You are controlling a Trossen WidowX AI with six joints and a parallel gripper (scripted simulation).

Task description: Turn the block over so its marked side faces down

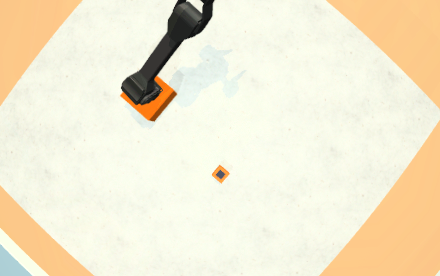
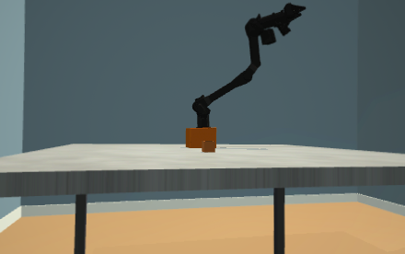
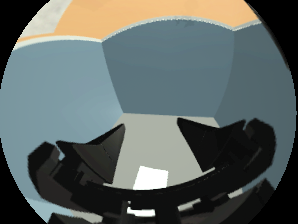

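Right now the orange block is 630 mm below my gripper tip, 480 mm to the right of it and 320 mm ahead of it.
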